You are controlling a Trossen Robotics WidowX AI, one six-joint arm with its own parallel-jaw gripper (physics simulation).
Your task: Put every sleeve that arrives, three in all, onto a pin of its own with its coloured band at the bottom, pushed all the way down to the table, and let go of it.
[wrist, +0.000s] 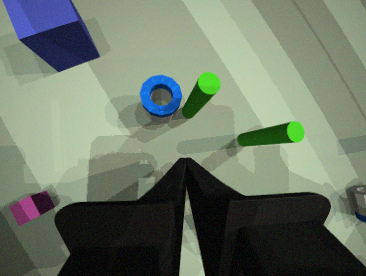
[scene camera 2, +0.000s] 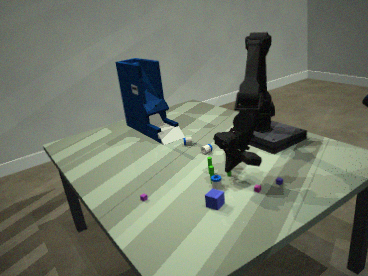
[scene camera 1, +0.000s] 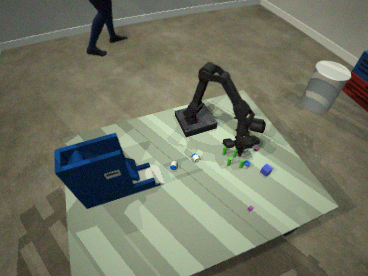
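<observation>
One sleeve (scene camera 1: 249,163) (scene camera 2: 216,181) (wrist: 146,96) stands upright on the table beside a green pin (scene camera 1: 242,164) (wrist: 199,96), blue band on top; its hole shows no pin. Another green pin (wrist: 272,134) stands to the right in the wrist view; several show in the scene views. Two white sleeves with blue bands, one (scene camera 1: 174,165) (scene camera 2: 188,141) nearer the chute and one (scene camera 1: 195,157) (scene camera 2: 206,149) nearer the pins, lie on their sides. Part of a sleeve (wrist: 360,200) shows at the wrist view's right edge. My gripper (scene camera 1: 240,154) (scene camera 2: 228,171) (wrist: 185,163) is shut and empty, low among the pins.
A blue dispenser (scene camera 1: 95,175) (scene camera 2: 137,100) with a white chute stands across the table. A blue-violet block (scene camera 1: 266,170) (scene camera 2: 215,199) (wrist: 55,35) lies near the upright sleeve. Small pink cubes (scene camera 1: 250,208) (scene camera 2: 144,197) (scene camera 2: 257,188) (wrist: 30,209) and a small violet cube (scene camera 2: 279,181) lie around.
</observation>
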